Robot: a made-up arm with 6 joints.
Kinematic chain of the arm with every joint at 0, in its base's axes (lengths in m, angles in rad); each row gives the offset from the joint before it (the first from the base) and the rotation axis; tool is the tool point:
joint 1: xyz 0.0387 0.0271 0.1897 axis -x
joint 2: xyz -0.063 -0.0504 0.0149 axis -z
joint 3: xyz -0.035 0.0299 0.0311 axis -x
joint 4: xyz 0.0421 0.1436 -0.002 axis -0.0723 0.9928 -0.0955
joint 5: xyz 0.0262 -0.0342 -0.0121 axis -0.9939 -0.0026 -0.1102
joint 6: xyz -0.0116 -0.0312 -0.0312 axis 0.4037 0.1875 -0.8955
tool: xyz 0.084 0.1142 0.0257
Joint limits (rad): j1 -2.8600..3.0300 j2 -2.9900..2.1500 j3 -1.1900..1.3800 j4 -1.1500..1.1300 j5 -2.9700..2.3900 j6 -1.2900..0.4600
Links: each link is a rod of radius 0.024 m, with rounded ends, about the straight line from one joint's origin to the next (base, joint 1, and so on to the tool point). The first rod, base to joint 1, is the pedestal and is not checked.
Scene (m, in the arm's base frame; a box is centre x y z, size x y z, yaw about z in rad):
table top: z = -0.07
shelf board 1: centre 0.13 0.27 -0 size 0.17 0.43 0.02 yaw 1.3
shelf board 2: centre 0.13 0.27 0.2 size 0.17 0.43 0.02 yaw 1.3
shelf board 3: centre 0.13 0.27 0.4 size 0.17 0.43 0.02 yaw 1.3
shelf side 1: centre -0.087 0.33 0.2 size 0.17 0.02 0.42 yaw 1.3
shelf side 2: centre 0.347 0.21 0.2 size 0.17 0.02 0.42 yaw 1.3
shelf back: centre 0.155 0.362 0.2 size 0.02 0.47 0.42 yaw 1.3
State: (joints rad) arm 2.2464 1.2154 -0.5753 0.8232 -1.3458 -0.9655
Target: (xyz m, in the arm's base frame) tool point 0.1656 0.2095 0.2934
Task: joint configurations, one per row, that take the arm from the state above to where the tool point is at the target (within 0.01 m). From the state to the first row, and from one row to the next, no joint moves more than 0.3 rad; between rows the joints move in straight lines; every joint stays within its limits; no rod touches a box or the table.
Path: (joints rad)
1: 2.2420 1.1019 -0.3299 0.9226 -1.1723 -0.7301
2: 2.2377 0.9883 -0.0845 1.0221 -0.9988 -0.4947
3: 2.2333 0.8748 0.1610 1.1215 -0.8254 -0.2593
4: 2.1122 0.9664 0.1111 1.1236 -1.0741 -0.2796
5: 1.9911 1.0581 0.0613 1.1257 -1.3229 -0.3000
6: 1.8699 1.1497 0.0114 1.1279 -1.5717 -0.3203
7: 1.7488 1.2414 -0.0384 1.1300 -1.8205 -0.3407
8: 1.7654 1.4175 -0.1456 1.0879 -1.5743 -0.5047
9: 1.7820 1.5937 -0.2529 1.0457 -1.3281 -0.6687
10: 1.7985 1.7698 -0.3601 1.0036 -1.0819 -0.8326

